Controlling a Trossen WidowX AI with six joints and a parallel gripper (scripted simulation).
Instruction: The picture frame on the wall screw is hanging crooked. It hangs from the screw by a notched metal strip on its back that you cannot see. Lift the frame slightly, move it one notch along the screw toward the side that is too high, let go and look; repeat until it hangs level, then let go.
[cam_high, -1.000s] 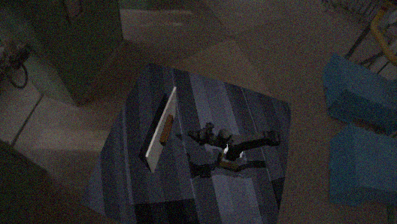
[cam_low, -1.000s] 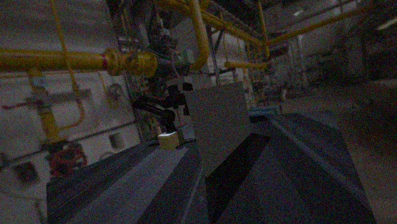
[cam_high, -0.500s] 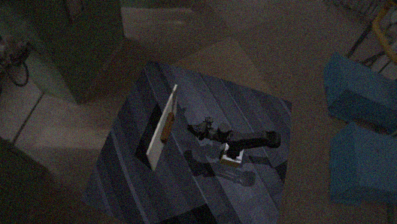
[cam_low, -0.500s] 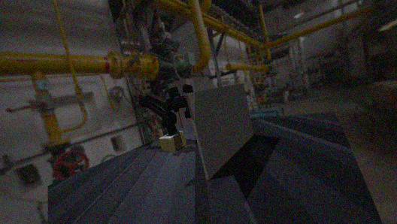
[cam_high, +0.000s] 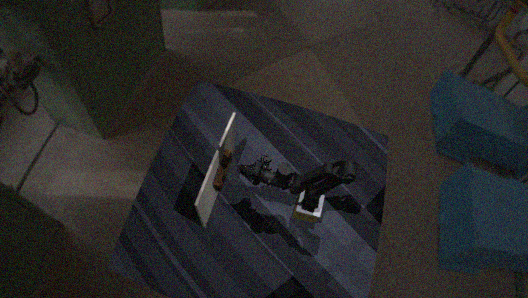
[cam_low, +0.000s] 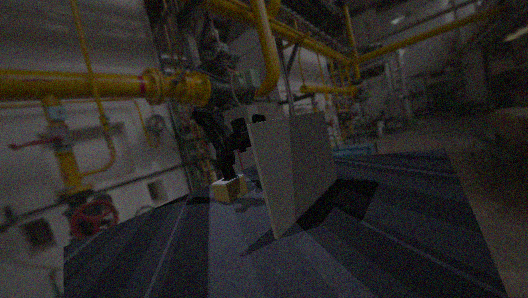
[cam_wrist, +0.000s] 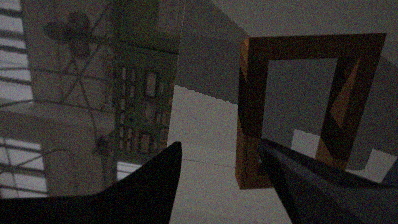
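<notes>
Now: gripper tip 8 cm short of the picture frame, 1 cm to the left of it and 9 cm above it. Round my gripper tip: wall panel (9 cm ahead, 11 cm below).
</notes>
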